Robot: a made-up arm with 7 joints.
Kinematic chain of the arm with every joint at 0, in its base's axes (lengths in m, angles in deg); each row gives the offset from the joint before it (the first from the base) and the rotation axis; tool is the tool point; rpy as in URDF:
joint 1: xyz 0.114 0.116 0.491 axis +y
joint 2: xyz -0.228 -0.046 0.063 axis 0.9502 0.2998 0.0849
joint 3: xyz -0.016 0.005 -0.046 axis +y
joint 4: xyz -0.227 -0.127 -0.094 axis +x
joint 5: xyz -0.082 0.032 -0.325 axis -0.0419 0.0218 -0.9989
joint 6: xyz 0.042 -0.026 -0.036 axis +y
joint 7: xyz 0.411 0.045 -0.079 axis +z
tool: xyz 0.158 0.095 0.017 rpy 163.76 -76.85 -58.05
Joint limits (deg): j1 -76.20..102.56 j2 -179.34..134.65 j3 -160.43..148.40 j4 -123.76..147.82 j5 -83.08..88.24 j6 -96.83..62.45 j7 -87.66..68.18
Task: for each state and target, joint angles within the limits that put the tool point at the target. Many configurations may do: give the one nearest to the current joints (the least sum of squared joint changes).
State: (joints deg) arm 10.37 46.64 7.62 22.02 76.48 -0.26 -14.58
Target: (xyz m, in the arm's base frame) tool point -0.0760 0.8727 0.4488
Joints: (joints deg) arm 13.63 73.63 -17.68 52.37 51.94 19.84 -8.19
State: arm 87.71 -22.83 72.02 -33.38 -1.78 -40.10 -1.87
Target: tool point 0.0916 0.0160 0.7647
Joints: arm 102.56 -26.30 76.87 -32.84 6.71 -59.23 -3.58
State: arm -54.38 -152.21 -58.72 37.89 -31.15 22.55 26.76
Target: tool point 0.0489 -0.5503 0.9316
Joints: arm -51.77 -152.47 -46.82 32.84 -48.79 44.42 25.67
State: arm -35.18 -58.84 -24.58 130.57 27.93 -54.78 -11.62
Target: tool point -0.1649 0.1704 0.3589
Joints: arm -76.20 -71.94 -46.65 118.78 7.09 -37.90 11.62
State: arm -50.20 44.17 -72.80 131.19 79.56 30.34 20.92
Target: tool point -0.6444 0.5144 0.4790
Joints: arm -47.03 50.02 -70.94 139.67 82.87 42.37 16.05
